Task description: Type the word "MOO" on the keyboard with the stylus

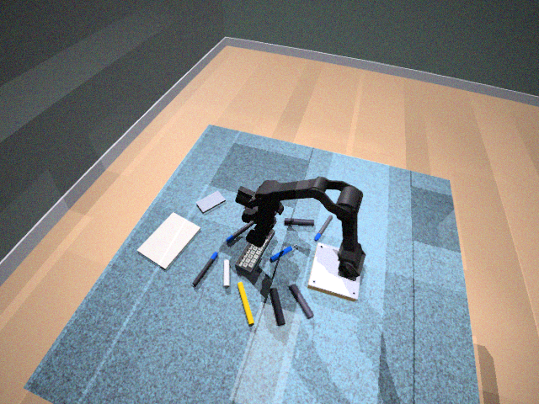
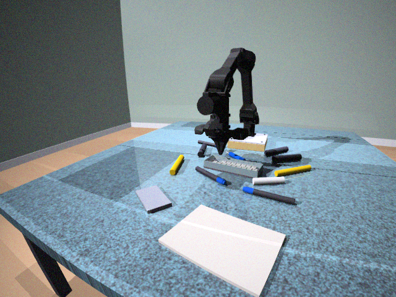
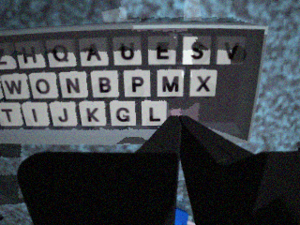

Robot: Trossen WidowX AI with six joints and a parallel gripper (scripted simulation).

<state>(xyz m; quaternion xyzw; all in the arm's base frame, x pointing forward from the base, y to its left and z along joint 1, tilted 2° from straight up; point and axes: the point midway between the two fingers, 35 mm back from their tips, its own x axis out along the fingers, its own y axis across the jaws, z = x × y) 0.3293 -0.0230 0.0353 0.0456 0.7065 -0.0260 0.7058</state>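
Right now my gripper tip is 10 cm past the blue stylus, 1 cm to the right of it and 3 cm above it. Round my gripper tip: yellow marker (3 cm behind, 25 cm to the left, 3 cm below); then grey pad (29 cm ahead, 8 cm to the right, 4 cm below); then white marker (7 cm ahead, 19 cm to the left, 3 cm below).
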